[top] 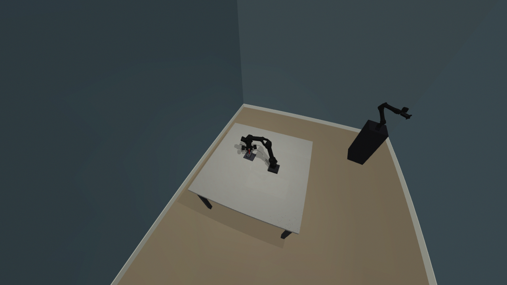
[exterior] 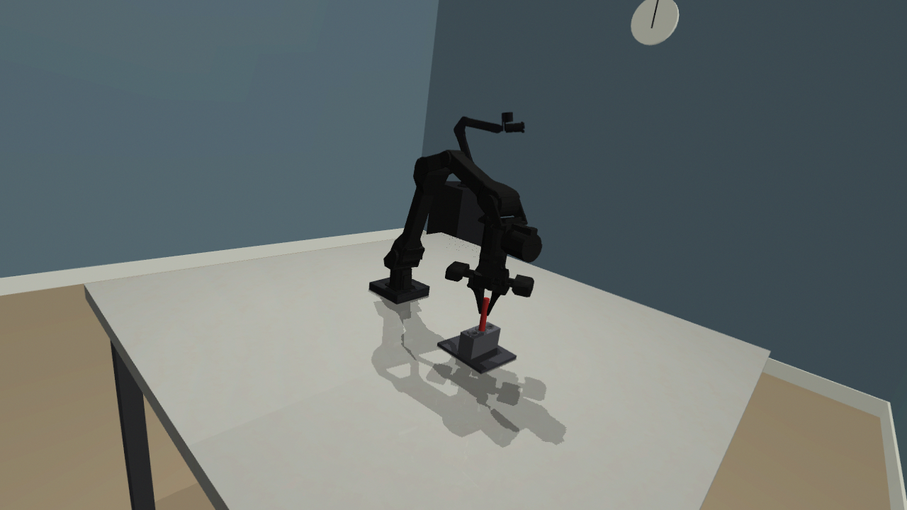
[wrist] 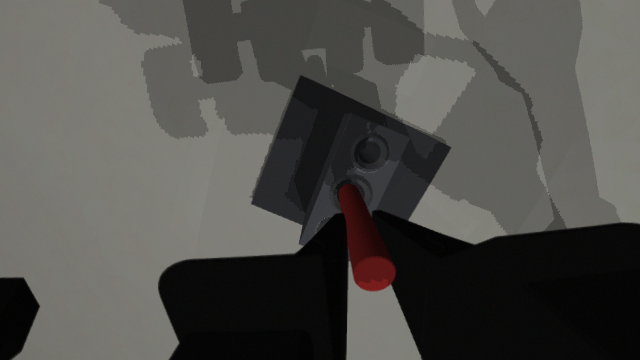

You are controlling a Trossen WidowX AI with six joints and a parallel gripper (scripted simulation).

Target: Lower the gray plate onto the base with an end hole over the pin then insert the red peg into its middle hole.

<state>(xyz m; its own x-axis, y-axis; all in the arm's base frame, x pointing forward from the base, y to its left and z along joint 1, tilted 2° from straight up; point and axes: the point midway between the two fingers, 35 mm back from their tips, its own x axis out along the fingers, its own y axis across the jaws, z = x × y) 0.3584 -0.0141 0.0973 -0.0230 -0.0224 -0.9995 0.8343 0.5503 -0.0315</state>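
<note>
Right now the red peg is right at my gripper tip. From my gripper tip the other things lie so: gray plate 50 mm below; then dark base 10 mm behind, 20 mm to the left, 90 mm below.
</note>
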